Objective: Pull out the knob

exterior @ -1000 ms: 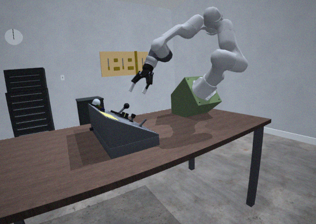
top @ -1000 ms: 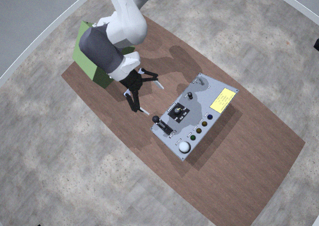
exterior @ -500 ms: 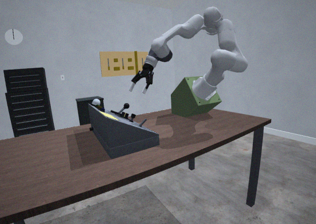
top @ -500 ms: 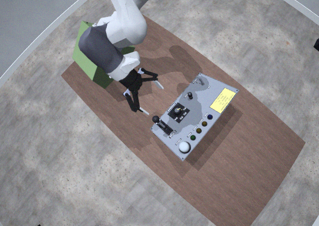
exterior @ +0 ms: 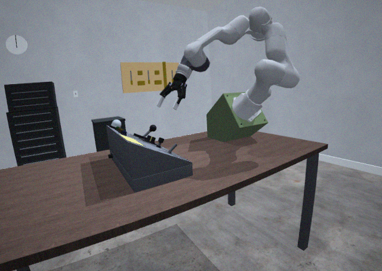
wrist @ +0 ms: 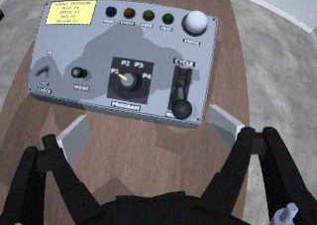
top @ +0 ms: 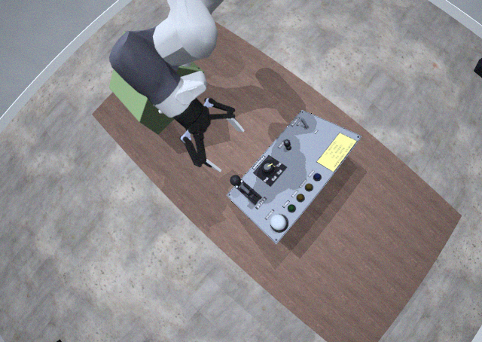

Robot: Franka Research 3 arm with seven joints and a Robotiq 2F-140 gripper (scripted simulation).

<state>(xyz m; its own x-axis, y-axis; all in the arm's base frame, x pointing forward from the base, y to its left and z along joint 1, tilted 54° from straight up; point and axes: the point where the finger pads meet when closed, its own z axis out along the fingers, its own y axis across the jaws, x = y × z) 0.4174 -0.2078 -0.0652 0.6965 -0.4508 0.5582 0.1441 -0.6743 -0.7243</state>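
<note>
Now: hand 14 cm short of the mode knob, 17 cm to the right of it and 15 cm above it. From my hand the other things lie so: program selector dial (14 cm ahead, 6 cm to the left, 15 cm below); cycle lever (10 cm ahead, 7 cm to the right, 15 cm below); grey console (17 cm ahead, 11 cm to the left, 18 cm below).
</note>
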